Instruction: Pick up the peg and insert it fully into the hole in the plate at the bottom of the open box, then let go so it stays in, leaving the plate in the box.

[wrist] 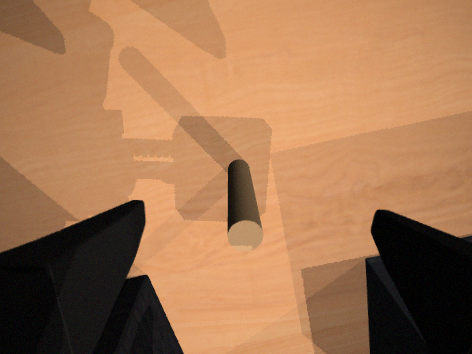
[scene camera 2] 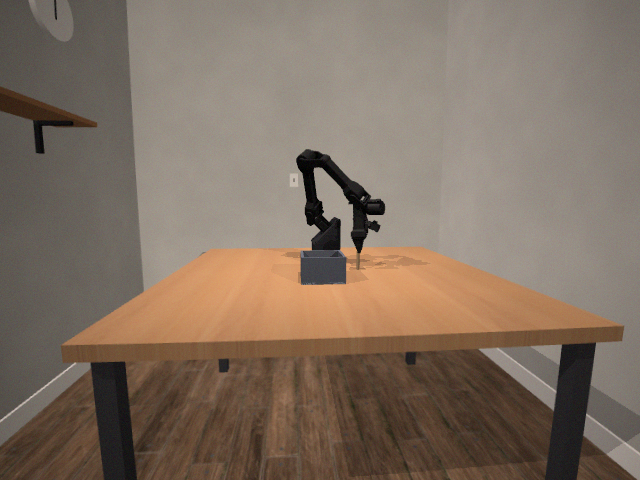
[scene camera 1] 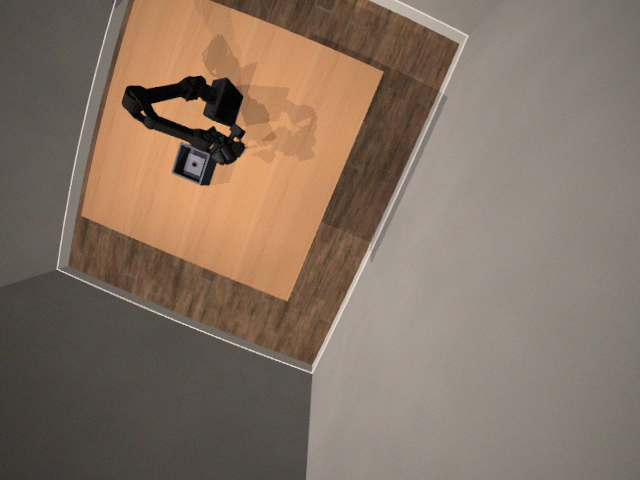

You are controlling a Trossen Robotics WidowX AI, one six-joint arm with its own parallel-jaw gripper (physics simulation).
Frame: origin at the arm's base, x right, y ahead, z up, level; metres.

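Seen in the pictures: gripper, fingertip midpoint: [wrist: 260, 216] [scene camera 2: 360, 251]; arm's base, origin of the base link: [scene camera 2: 326, 228] [scene camera 1: 214, 96].
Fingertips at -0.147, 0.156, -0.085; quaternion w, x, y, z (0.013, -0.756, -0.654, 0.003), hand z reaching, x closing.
Offsets run from my fingertips to a thing's top centre, as dx, dy, dz. Level surfaces: height alone.
The peg {+0.007, -0.006, +0.002} [scene camera 2: 358, 261] [wrist: 244, 200] is a thin tan cylinder standing upright on the table. My gripper [scene camera 2: 358, 251] [wrist: 260, 216] is open and points down, with its fingertips around the height of the peg's top. In the wrist view the peg shows between the two widely spread fingers, touching neither. The open box {+0.157, +0.170, +0.019} [scene camera 1: 205, 175] [scene camera 2: 323, 268] is dark blue-grey and stands beside the peg. In scene camera 1 the pale plate {+0.157, +0.170, -0.018} [scene camera 1: 188, 161] with a dark round hole lies at the bottom of the box. The peg is hidden under the arm in that view.
The wooden table {dz -0.078} [scene camera 1: 217, 222] [scene camera 2: 320, 320] carries the arm's black base [scene camera 1: 224, 100] [scene camera 2: 327, 237]. In scene camera 1 the arm's forearm passes close beside the box's upper edge. Shadows of the arm and box fall on the table. A wall shelf [scene camera 2: 41, 111] is at the left in scene camera 2.
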